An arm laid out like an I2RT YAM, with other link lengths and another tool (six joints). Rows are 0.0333 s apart.
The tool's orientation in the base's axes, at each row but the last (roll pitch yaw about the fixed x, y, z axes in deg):
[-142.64 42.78 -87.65]
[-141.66 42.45 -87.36]
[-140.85 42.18 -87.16]
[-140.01 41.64 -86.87]
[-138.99 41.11 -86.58]
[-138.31 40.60 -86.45]
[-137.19 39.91 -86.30]
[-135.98 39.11 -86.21]
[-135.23 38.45 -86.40]
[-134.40 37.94 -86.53]
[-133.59 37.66 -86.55]
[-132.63 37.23 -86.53]
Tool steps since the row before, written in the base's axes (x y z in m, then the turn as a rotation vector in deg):
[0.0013 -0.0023 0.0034 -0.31 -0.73 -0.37]
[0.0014 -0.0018 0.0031 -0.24 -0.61 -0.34]
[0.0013 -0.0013 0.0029 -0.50 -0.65 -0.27]
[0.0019 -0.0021 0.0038 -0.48 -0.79 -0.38]
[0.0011 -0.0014 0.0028 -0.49 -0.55 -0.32]
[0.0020 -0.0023 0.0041 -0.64 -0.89 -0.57]
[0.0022 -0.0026 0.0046 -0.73 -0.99 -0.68]
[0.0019 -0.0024 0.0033 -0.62 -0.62 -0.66]
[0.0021 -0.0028 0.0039 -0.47 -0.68 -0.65]
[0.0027 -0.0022 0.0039 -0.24 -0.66 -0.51]
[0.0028 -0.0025 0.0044 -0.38 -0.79 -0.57]
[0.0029 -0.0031 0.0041 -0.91 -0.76 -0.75]
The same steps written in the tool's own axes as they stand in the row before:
[-0.0006 -0.0034 -0.0025 0.78 0.14 -0.38]
[-0.0007 -0.0032 -0.0020 0.67 0.12 -0.29]
[-0.0009 -0.0029 -0.0016 0.64 0.27 -0.51]
[-0.0009 -0.0041 -0.0022 0.82 0.26 -0.51]
[-0.0007 -0.0028 -0.0017 0.60 0.33 -0.42]
[-0.0008 -0.0045 -0.0023 1.02 0.44 -0.55]
[-0.0009 -0.0051 -0.0025 1.16 0.53 -0.60]
[-0.0001 -0.0041 -0.0018 0.86 0.58 -0.35]
[-0.0001 -0.0048 -0.0021 0.91 0.44 -0.29]
[-0.0005 -0.0050 -0.0013 0.82 0.20 -0.20]
[-0.0006 -0.0055 -0.0016 0.95 0.28 -0.32]
[0.0001 -0.0057 -0.0016 1.01 0.77 -0.59]

